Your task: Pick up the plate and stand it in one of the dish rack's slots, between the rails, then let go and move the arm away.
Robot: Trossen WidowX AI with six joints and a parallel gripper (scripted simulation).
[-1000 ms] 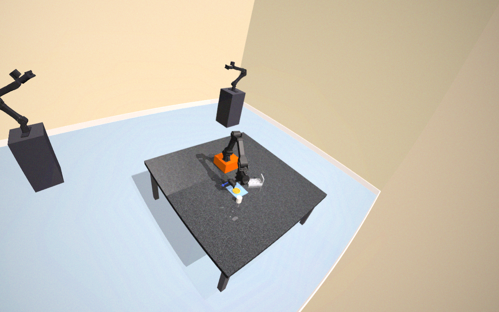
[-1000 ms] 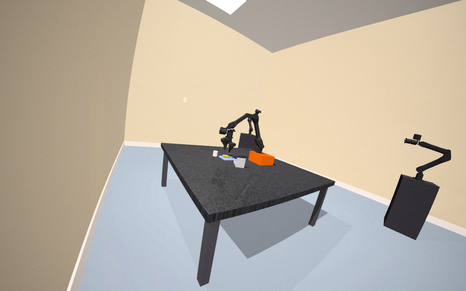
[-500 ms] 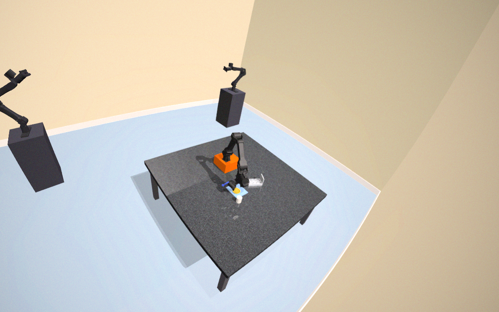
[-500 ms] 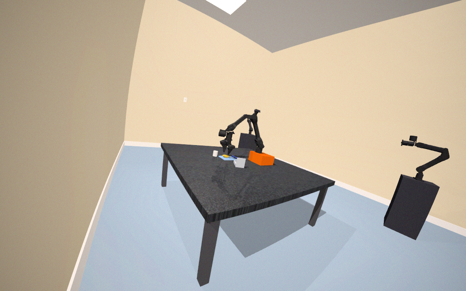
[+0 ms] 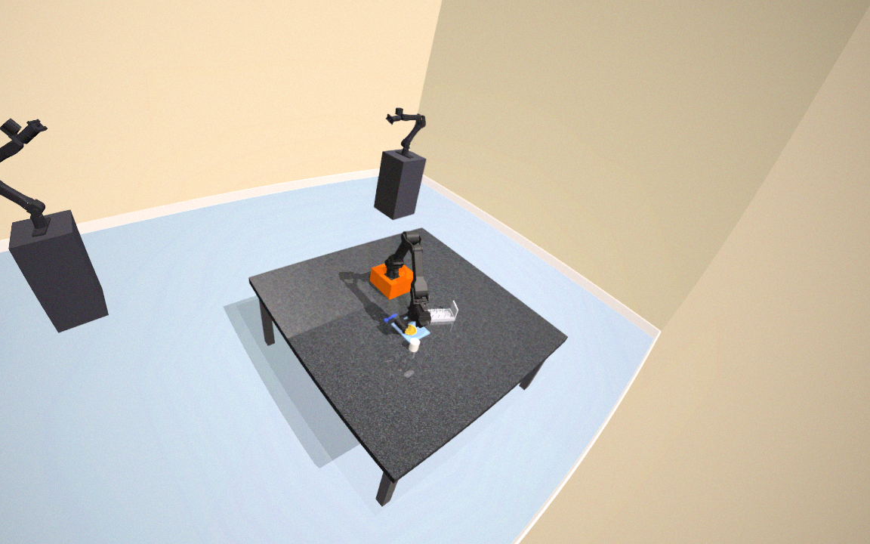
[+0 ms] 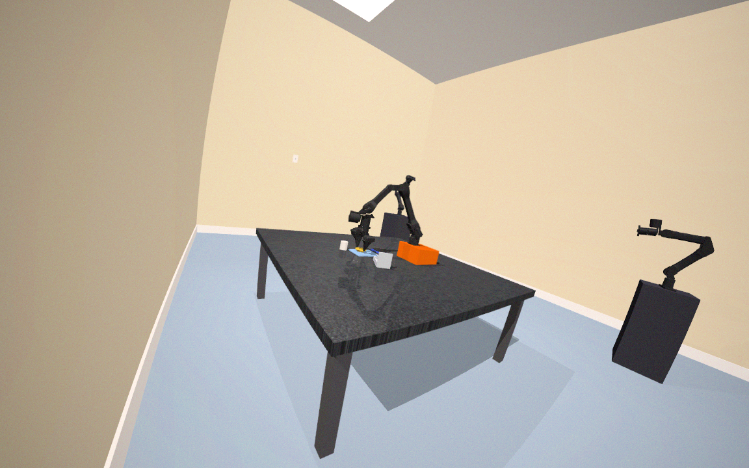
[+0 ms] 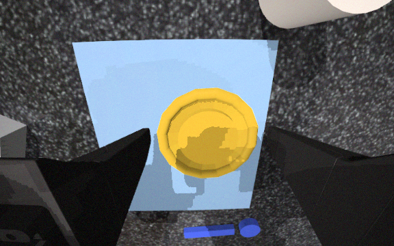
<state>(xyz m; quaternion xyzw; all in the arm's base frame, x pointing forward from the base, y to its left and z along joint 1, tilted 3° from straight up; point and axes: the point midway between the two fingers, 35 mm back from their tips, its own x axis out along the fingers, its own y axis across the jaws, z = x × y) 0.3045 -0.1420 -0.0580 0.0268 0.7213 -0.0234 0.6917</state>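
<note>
The yellow plate lies right at my gripper tip. Also, from my gripper tip: white cup: 8 cm ahead, 6 cm to the right, 1 cm above; then dish rack: 1 cm ahead, 22 cm to the left; then blue spoon: 13 cm behind, 2 cm to the right, 1 cm below.
</note>
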